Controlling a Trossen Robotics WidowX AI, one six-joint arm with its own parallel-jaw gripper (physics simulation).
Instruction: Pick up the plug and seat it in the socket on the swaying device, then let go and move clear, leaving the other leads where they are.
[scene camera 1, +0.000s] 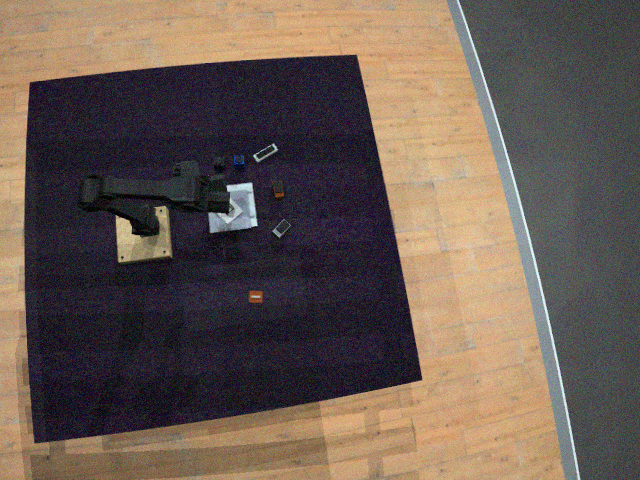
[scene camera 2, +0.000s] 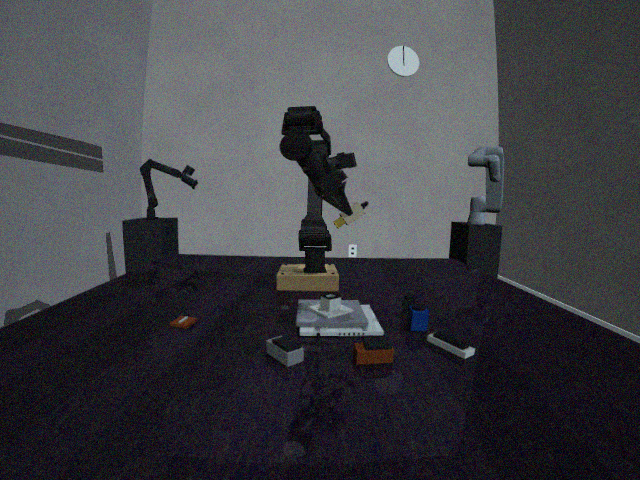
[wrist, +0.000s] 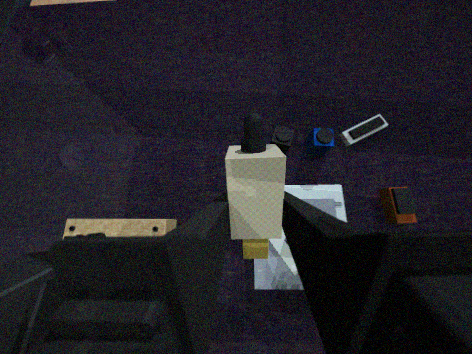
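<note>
The plug (scene camera 2: 356, 212) (wrist: 256, 195) has a cream block body, a black cable end and a yellow tip. My gripper (scene camera 1: 227, 202) (scene camera 2: 351, 212) (wrist: 254, 198) is shut on its body and holds it well above the table, tilted in scene view 2, with the yellow tip lower. The device (scene camera 1: 245, 204) (scene camera 2: 337, 320) (wrist: 318, 206) is a grey slab on a white base. A small grey socket (scene camera 1: 230, 208) (scene camera 2: 330, 302) stands on its white diamond plate (scene camera 1: 223, 217) (scene camera 2: 319, 310). In scene view 1 the gripper is over the device's left part. The fingers hide the socket in the wrist view.
Beyond the device are a black block (scene camera 1: 219, 164) (wrist: 283, 136), a blue block (scene camera 1: 238, 160) (scene camera 2: 419, 319), a white-framed piece (scene camera 2: 450, 345), an orange block (scene camera 2: 373, 354) and a grey block (scene camera 2: 284, 351). A flat orange piece (scene camera 1: 255, 296) lies apart. The arm's wooden base (scene camera 1: 143, 246) is left of the device.
</note>
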